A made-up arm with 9 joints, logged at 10 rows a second.
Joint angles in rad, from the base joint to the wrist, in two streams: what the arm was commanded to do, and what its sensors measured. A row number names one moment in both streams.
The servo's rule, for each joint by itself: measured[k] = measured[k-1] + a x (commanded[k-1-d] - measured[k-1]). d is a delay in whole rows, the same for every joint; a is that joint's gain. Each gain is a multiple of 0.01, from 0.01 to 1. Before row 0 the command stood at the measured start. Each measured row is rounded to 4 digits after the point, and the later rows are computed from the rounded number. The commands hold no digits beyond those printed.
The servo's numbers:
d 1
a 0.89 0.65 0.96 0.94 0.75 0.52 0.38 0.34 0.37
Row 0, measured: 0.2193 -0.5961 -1.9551 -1.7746 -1.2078 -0.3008 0.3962 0.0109 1.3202
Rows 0 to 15, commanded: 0.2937 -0.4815 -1.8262 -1.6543 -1.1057 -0.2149 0.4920 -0.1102 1.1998; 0.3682 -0.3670 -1.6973 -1.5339 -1.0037 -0.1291 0.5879 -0.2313 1.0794; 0.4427 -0.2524 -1.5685 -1.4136 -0.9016 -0.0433 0.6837 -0.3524 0.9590; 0.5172 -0.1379 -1.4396 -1.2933 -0.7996 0.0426 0.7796 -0.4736 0.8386; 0.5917 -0.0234 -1.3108 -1.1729 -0.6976 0.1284 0.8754 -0.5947 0.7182; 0.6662 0.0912 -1.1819 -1.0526 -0.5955 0.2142 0.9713 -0.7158 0.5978; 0.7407 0.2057 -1.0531 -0.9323 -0.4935 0.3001 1.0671 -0.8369 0.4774; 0.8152 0.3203 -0.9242 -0.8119 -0.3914 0.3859 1.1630 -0.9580 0.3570; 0.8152 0.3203 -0.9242 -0.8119 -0.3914 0.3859 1.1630 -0.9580 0.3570; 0.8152 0.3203 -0.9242 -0.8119 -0.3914 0.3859 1.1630 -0.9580 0.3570; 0.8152 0.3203 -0.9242 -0.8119 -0.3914 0.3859 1.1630 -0.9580 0.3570; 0.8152 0.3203 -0.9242 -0.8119 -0.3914 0.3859 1.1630 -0.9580 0.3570; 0.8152 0.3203 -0.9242 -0.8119 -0.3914 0.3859 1.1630 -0.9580 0.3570; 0.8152 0.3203 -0.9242 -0.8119 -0.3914 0.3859 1.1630 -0.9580 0.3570; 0.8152 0.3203 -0.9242 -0.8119 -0.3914 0.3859 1.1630 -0.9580 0.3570; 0.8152 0.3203 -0.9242 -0.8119 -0.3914 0.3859 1.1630 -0.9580 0.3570
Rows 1 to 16, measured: 0.2193 -0.5961 -1.9551 -1.7746 -1.2078 -0.3008 0.3962 0.0109 1.3202; 0.2855 -0.5216 -1.8314 -1.6615 -1.1312 -0.2561 0.4326 -0.0303 1.2757; 0.3591 -0.4211 -1.7027 -1.5416 -1.0356 -0.1901 0.4916 -0.0986 1.2031; 0.4335 -0.3114 -1.5739 -1.4213 -0.9351 -0.1138 0.5646 -0.1849 1.1128; 0.5080 -0.1986 -1.4450 -1.3010 -0.8335 -0.0325 0.6463 -0.2831 1.0113; 0.5825 -0.0847 -1.3162 -1.1806 -0.7316 0.0512 0.7334 -0.3890 0.9029; 0.6570 0.0296 -1.1873 -1.0603 -0.6295 0.1360 0.8238 -0.5001 0.7900; 0.7315 0.1441 -1.0585 -0.9400 -0.5275 0.2213 0.9163 -0.6146 0.6743; 0.8060 0.2586 -0.9296 -0.8196 -0.4254 0.3069 1.0100 -0.7314 0.5569; 0.8142 0.2987 -0.9244 -0.8124 -0.3999 0.3480 1.0681 -0.8084 0.4829; 0.8151 0.3127 -0.9242 -0.8119 -0.3935 0.3677 1.1042 -0.8593 0.4363; 0.8152 0.3176 -0.9242 -0.8119 -0.3919 0.3772 1.1265 -0.8929 0.4070; 0.8152 0.3194 -0.9242 -0.8119 -0.3915 0.3817 1.1404 -0.9150 0.3885; 0.8152 0.3200 -0.9242 -0.8119 -0.3914 0.3839 1.1490 -0.9296 0.3768; 0.8152 0.3202 -0.9242 -0.8119 -0.3914 0.3849 1.1543 -0.9393 0.3695; 0.8152 0.3203 -0.9242 -0.8119 -0.3914 0.3854 1.1576 -0.9457 0.3649
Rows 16 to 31, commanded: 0.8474 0.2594 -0.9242 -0.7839 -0.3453 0.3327 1.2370 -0.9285 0.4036; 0.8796 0.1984 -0.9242 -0.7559 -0.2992 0.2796 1.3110 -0.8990 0.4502; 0.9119 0.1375 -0.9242 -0.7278 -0.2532 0.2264 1.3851 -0.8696 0.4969; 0.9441 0.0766 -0.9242 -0.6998 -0.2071 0.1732 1.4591 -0.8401 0.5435; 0.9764 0.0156 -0.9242 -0.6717 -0.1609 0.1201 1.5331 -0.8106 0.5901; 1.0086 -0.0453 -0.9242 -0.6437 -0.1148 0.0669 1.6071 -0.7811 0.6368; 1.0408 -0.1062 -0.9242 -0.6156 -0.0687 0.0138 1.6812 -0.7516 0.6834; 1.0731 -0.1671 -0.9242 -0.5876 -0.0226 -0.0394 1.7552 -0.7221 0.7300; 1.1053 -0.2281 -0.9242 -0.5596 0.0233 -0.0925 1.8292 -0.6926 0.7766; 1.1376 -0.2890 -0.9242 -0.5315 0.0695 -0.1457 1.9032 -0.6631 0.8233; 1.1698 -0.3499 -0.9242 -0.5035 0.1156 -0.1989 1.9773 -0.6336 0.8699; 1.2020 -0.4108 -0.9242 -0.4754 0.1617 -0.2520 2.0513 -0.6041 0.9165; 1.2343 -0.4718 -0.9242 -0.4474 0.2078 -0.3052 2.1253 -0.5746 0.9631; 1.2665 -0.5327 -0.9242 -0.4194 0.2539 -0.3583 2.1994 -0.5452 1.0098; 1.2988 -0.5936 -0.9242 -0.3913 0.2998 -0.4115 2.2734 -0.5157 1.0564; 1.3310 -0.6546 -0.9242 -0.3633 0.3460 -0.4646 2.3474 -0.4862 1.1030
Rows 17 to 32, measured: 0.8152 0.3203 -0.9242 -0.8119 -0.3914 0.3857 1.1597 -0.9499 0.3620; 0.8439 0.2807 -0.9242 -0.7856 -0.3568 0.3581 1.1891 -0.9426 0.3774; 0.8757 0.2272 -0.9242 -0.7577 -0.3136 0.3173 1.2354 -0.9278 0.4043; 0.9079 0.1689 -0.9242 -0.7296 -0.2683 0.2700 1.2923 -0.9080 0.4386; 0.9401 0.1089 -0.9242 -0.7016 -0.2224 0.2197 1.3557 -0.8849 0.4774; 0.9724 0.0483 -0.9242 -0.6735 -0.1763 0.1679 1.4231 -0.8596 0.5191; 1.0046 -0.0125 -0.9242 -0.6455 -0.1302 0.1154 1.4930 -0.8329 0.5626; 1.0368 -0.0734 -0.9242 -0.6174 -0.0841 0.0626 1.5645 -0.8053 0.6073; 1.0691 -0.1343 -0.9242 -0.5894 -0.0380 0.0096 1.6370 -0.7770 0.6527; 1.1013 -0.1953 -0.9242 -0.5614 0.0080 -0.0435 1.7100 -0.7483 0.6985; 1.1336 -0.2562 -0.9242 -0.5333 0.0541 -0.0966 1.7834 -0.7193 0.7447; 1.1658 -0.3171 -0.9242 -0.5053 0.1002 -0.1498 1.8571 -0.6902 0.7910; 1.1980 -0.3780 -0.9242 -0.4772 0.1463 -0.2029 1.9309 -0.6609 0.8374; 1.2303 -0.4390 -0.9242 -0.4492 0.1924 -0.2561 2.0048 -0.6316 0.8839; 1.2625 -0.4999 -0.9242 -0.4212 0.2385 -0.3092 2.0787 -0.6022 0.9305; 1.2948 -0.5608 -0.9242 -0.3931 0.2845 -0.3624 2.1527 -0.5728 0.9771
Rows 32 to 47, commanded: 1.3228 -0.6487 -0.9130 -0.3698 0.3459 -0.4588 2.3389 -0.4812 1.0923; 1.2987 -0.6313 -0.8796 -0.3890 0.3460 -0.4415 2.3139 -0.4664 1.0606; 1.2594 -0.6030 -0.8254 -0.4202 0.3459 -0.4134 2.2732 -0.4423 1.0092; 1.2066 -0.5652 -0.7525 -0.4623 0.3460 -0.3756 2.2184 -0.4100 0.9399; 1.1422 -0.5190 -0.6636 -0.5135 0.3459 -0.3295 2.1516 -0.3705 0.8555; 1.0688 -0.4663 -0.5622 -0.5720 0.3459 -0.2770 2.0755 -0.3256 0.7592; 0.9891 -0.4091 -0.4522 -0.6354 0.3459 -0.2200 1.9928 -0.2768 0.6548; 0.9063 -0.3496 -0.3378 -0.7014 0.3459 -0.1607 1.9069 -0.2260 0.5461; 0.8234 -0.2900 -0.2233 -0.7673 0.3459 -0.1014 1.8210 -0.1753 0.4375; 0.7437 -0.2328 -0.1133 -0.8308 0.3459 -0.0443 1.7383 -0.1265 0.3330; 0.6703 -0.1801 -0.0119 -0.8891 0.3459 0.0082 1.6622 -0.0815 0.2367; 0.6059 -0.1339 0.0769 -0.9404 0.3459 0.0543 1.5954 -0.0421 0.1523; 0.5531 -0.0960 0.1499 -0.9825 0.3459 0.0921 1.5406 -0.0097 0.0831; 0.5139 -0.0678 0.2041 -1.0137 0.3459 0.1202 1.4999 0.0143 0.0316; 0.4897 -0.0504 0.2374 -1.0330 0.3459 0.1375 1.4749 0.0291 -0.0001; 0.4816 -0.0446 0.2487 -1.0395 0.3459 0.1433 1.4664 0.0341 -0.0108
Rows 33 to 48, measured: 1.3270 -0.6218 -0.9242 -0.3651 0.3306 -0.4155 2.2267 -0.5434 1.0237; 1.3233 -0.6393 -0.9134 -0.3695 0.3421 -0.4380 2.2693 -0.5223 1.0491; 1.3014 -0.6341 -0.8810 -0.3878 0.3450 -0.4398 2.2862 -0.5033 1.0534; 1.2640 -0.6139 -0.8276 -0.4183 0.3457 -0.4261 2.2813 -0.4826 1.0370; 1.2129 -0.5822 -0.7555 -0.4597 0.3459 -0.3998 2.2574 -0.4579 1.0011; 1.1500 -0.5411 -0.6673 -0.5103 0.3459 -0.3632 2.2172 -0.4282 0.9472; 1.0777 -0.4925 -0.5664 -0.5683 0.3459 -0.3184 2.1634 -0.3933 0.8776; 0.9988 -0.4383 -0.4568 -0.6314 0.3459 -0.2672 2.0986 -0.3537 0.7952; 0.9165 -0.3806 -0.3426 -0.6972 0.3459 -0.2118 2.0258 -0.3103 0.7030; 0.8336 -0.3217 -0.2281 -0.7631 0.3459 -0.1544 1.9480 -0.2644 0.6048; 0.7536 -0.2639 -0.1179 -0.8267 0.3459 -0.0971 1.8683 -0.2175 0.5042; 0.6795 -0.2094 -0.0161 -0.8854 0.3459 -0.0423 1.7900 -0.1713 0.4052; 0.6140 -0.1603 0.0732 -0.9371 0.3459 0.0079 1.7161 -0.1274 0.3116; 0.5598 -0.1185 0.1468 -0.9798 0.3459 0.0517 1.6494 -0.0874 0.2271; 0.5189 -0.0855 0.2018 -1.0117 0.3459 0.0873 1.5926 -0.0528 0.1548; 0.4929 -0.0627 0.2360 -1.0317 0.3459 0.1134 1.5479 -0.0250 0.0975
